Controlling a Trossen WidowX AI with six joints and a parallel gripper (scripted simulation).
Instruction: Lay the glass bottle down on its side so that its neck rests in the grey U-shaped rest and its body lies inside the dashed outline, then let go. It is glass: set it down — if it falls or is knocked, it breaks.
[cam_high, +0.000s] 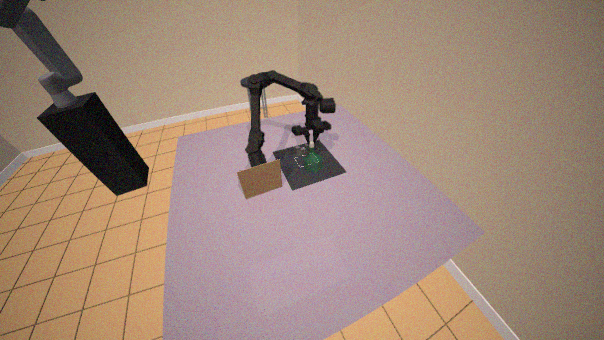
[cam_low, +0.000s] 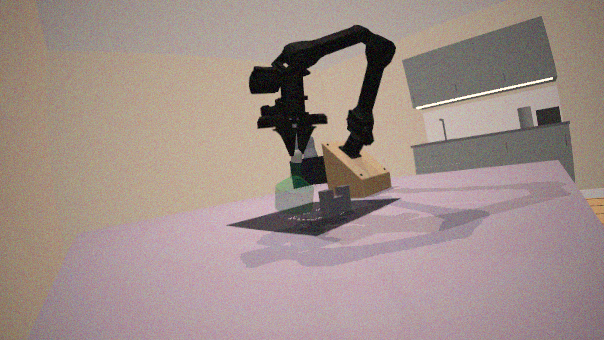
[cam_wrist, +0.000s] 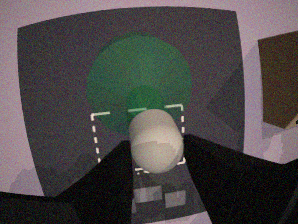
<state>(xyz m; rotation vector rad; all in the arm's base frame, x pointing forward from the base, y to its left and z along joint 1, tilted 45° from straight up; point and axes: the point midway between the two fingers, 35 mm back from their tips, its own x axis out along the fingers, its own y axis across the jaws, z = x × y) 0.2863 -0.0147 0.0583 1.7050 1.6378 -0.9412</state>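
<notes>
The green glass bottle is 50 mm below my gripper tip and 20 mm to the right of it. Also, from my gripper tip: dark mat 150 mm below, 30 mm to the left.
</notes>
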